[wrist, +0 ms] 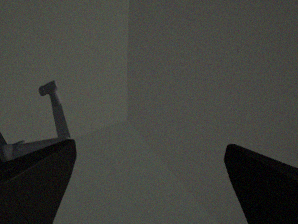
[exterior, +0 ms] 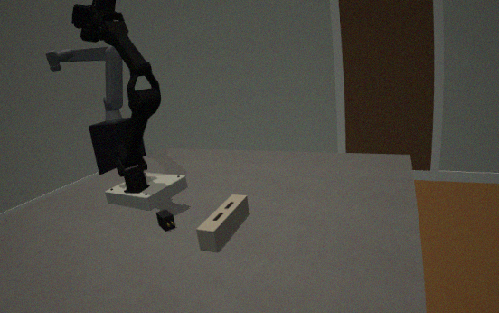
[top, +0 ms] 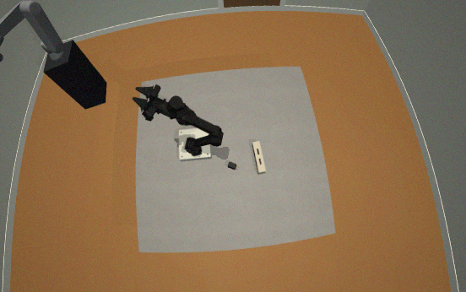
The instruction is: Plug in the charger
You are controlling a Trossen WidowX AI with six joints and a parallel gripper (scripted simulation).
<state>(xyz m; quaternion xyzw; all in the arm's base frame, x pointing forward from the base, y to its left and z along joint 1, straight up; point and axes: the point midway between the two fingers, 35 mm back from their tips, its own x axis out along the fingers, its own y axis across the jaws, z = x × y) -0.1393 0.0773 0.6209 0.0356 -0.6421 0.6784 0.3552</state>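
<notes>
Right now the two-prong charger is 38 cm ahead of my gripper tip, 25 cm to the right of it and 66 cm below it.
</notes>
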